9 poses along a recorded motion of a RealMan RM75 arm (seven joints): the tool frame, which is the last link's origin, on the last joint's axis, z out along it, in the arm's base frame.
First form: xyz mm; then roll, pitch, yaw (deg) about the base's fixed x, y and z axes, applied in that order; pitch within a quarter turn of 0, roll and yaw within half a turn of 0.
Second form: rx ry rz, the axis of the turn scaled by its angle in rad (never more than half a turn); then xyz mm. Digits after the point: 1 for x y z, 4 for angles.
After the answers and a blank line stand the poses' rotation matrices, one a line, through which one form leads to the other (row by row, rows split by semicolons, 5 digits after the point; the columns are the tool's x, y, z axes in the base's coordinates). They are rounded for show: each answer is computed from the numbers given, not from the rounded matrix.
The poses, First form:
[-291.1 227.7 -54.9 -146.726 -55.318 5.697]
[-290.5 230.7 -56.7 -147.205 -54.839 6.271]
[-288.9 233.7 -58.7 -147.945 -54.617 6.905]
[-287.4 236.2 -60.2 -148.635 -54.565 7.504]
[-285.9 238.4 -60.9 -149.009 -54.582 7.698]
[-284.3 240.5 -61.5 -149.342 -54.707 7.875]
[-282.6 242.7 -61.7 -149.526 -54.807 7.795]
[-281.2 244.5 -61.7 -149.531 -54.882 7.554]
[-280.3 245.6 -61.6 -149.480 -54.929 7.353]
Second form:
[-2.2602 -0.4701 -1.1600 -291.1 227.7 -54.9]
[-2.2672 -0.4743 -1.1492 -290.5 230.7 -56.7]
[-2.2751 -0.4790 -1.1455 -288.9 233.7 -58.7]
[-2.2808 -0.4844 -1.1452 -287.4 236.2 -60.2]
[-2.2845 -0.4851 -1.1471 -285.9 238.4 -60.9]
[-2.2867 -0.4864 -1.1510 -284.3 240.5 -61.5]
[-2.2891 -0.4839 -1.1554 -282.6 242.7 -61.7]
[-2.2905 -0.4796 -1.1590 -281.2 244.5 -61.7]
[-2.2910 -0.4764 -1.1612 -280.3 245.6 -61.6]

0.56621 0.53193 0.62965; 0.05649 -0.78714 0.61418; 0.82232 -0.31219 -0.47573
0.57243 0.53198 0.62396; 0.06290 -0.78722 0.61346; 0.81754 -0.31191 -0.48409
0.57484 0.53146 0.62218; 0.06961 -0.78937 0.60996; 0.81530 -0.30732 -0.49076
0.57481 0.53196 0.62178; 0.07572 -0.79117 0.60689; 0.81477 -0.30177 -0.49506
0.57431 0.53067 0.62334; 0.07763 -0.79331 0.60384; 0.81495 -0.29841 -0.49681
0.57231 0.53013 0.62564; 0.07916 -0.79509 0.60130; 0.81621 -0.29461 -0.49700
0.57101 0.52751 0.62903; 0.07817 -0.79768 0.59799; 0.81722 -0.29229 -0.49672
0.57027 0.52448 0.63223; 0.07562 -0.79990 0.59535; 0.81797 -0.29170 -0.49582
0.56987 0.52247 0.63426; 0.07354 -0.80117 0.59390; 0.81844 -0.29180 -0.49498

